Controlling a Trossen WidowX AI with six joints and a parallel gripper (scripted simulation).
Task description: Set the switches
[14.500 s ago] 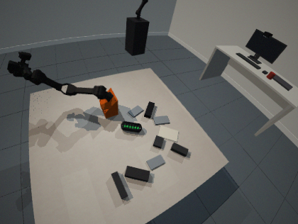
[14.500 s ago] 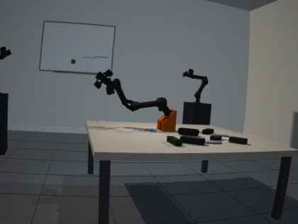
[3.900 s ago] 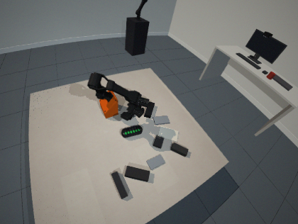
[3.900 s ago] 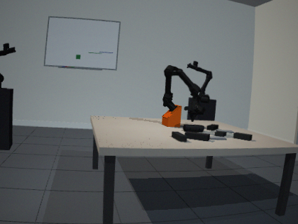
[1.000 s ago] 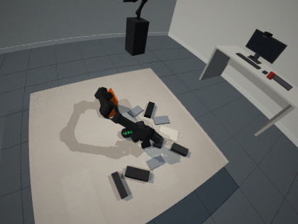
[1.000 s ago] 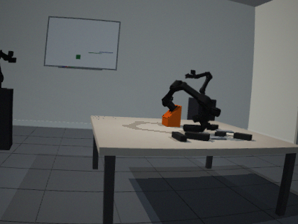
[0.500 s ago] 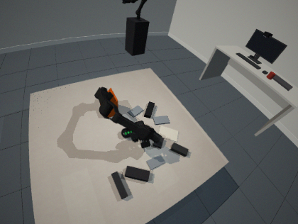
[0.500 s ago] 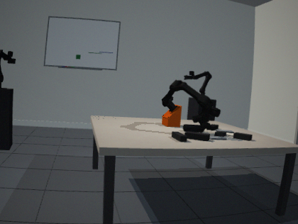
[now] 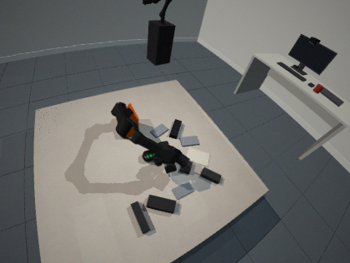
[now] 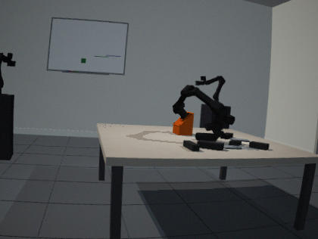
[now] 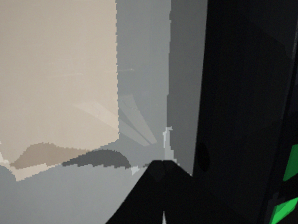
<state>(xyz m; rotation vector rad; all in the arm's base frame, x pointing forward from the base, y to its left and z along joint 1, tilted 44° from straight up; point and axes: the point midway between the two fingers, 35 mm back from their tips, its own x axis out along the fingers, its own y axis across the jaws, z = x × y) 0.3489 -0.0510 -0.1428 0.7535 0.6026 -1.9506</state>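
Now: the small dark box 120 mm ahead of my gripper tip, 90 mm to the left of it and 10 mm above it. From my gripper tip the other things lie so: long black bar 300 mm to the right, 220 mm ahead, 10 mm above; white plate 210 mm to the left, 100 mm ahead.
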